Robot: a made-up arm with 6 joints.
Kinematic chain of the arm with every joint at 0, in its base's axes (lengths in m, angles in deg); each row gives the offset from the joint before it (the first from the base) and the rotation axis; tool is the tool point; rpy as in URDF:
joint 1: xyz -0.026 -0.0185 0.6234 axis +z
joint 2: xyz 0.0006 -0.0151 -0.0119 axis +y
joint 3: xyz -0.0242 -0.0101 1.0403 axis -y
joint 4: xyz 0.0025 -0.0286 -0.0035 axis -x
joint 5: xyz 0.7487 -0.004 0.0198 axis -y
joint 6: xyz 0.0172 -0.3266 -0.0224 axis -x
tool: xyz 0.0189 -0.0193 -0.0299 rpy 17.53 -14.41 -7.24
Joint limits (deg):
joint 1: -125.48..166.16
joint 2: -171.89..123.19
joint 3: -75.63..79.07
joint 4: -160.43..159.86
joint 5: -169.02..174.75
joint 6: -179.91..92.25
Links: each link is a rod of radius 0.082 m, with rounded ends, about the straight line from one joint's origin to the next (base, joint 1, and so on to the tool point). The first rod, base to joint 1, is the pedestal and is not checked.
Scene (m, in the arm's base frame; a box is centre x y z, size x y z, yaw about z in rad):
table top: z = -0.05
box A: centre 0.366 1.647 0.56 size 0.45 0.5 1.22 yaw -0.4
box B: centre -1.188 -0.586 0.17 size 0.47 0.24 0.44 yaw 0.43
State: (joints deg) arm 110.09 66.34 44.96 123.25 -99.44 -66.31
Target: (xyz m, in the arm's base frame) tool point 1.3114 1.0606 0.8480
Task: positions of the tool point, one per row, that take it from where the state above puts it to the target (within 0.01 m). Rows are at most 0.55 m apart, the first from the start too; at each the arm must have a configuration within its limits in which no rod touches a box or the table.
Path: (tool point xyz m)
1: -0.4849 1.4493 1.4895
2: -0.2750 1.2211 1.8843
3: -0.0117 1.2636 1.8654
4: 0.2580 1.2497 1.8453
5: 0.6346 1.3472 1.5468
6: 1.0085 1.2789 1.2076
7: 1.3114 1.0606 0.8479

